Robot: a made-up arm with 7 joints. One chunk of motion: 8 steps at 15 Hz.
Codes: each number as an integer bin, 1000 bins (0 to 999) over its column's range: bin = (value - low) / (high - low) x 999, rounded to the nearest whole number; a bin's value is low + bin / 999 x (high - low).
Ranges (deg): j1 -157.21..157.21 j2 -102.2..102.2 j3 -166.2..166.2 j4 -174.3..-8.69 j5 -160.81..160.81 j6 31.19..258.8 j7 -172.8..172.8
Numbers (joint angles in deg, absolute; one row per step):
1: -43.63 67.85 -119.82 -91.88 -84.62 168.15 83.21
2: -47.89 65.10 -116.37 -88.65 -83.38 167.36 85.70
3: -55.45 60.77 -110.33 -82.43 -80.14 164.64 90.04
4: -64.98 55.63 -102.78 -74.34 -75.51 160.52 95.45
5: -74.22 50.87 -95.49 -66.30 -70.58 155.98 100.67
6: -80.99 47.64 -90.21 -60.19 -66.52 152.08 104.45
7: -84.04 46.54 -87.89 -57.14 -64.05 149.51 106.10
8: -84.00 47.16 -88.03 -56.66 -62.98 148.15 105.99
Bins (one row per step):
1: 361 831 139 497 237 601 740
2: 347 818 150 517 241 598 747
3: 323 797 168 554 251 586 760
4: 293 771 191 603 265 568 775
5: 264 748 213 651 280 548 790
6: 242 732 228 688 293 531 801
7: 232 727 235 707 301 519 806
8: 233 730 235 710 304 513 806

